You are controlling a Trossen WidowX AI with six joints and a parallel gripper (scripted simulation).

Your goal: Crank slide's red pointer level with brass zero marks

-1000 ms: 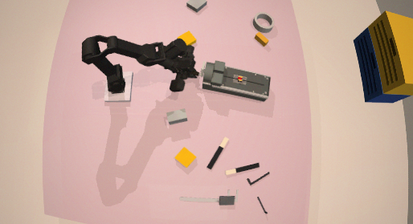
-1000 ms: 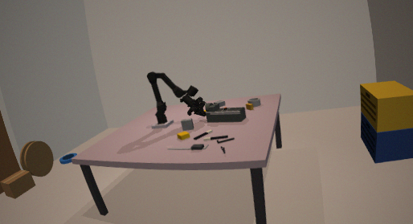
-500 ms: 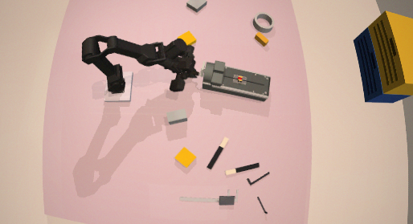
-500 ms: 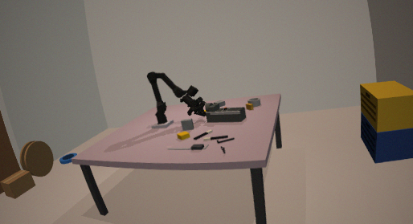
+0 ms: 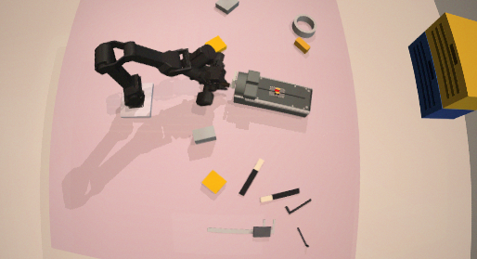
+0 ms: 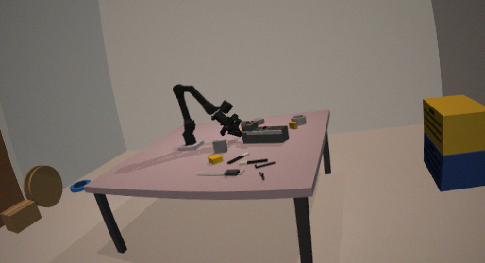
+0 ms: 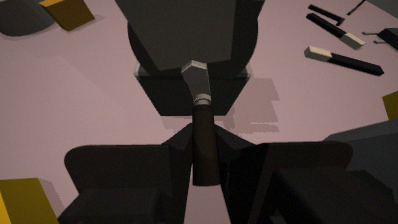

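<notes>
The dark crank handle is 20 mm behind my gripper tip, 10 mm to the left of it and 20 mm above it. From my gripper tip the other things lie so: orange block: 300 mm ahead, 170 mm to the left, 20 mm below; then red pointer: 160 mm ahead, 40 mm to the right, 50 mm above.
</notes>
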